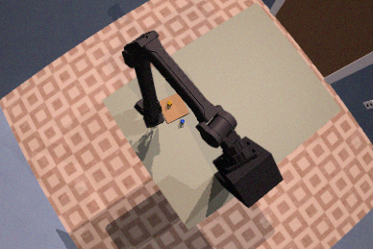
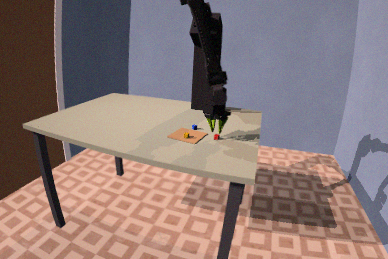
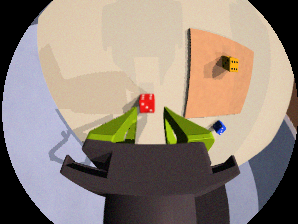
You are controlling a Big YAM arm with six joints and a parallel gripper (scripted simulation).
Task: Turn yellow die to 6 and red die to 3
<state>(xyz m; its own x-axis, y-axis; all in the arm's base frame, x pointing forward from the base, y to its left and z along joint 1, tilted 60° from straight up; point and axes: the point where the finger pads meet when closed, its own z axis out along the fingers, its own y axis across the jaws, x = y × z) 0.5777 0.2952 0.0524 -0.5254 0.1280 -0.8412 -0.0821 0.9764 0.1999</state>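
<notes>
The red die is 30 mm below my hand. Also, from my hand: yellow die: 90 mm ahead, 100 mm to the right, 20 mm below; then blue die: 30 mm behind, 150 mm to the right, 30 mm below; then orange mat: 60 mm ahead, 120 mm to the right, 40 mm below.
</notes>
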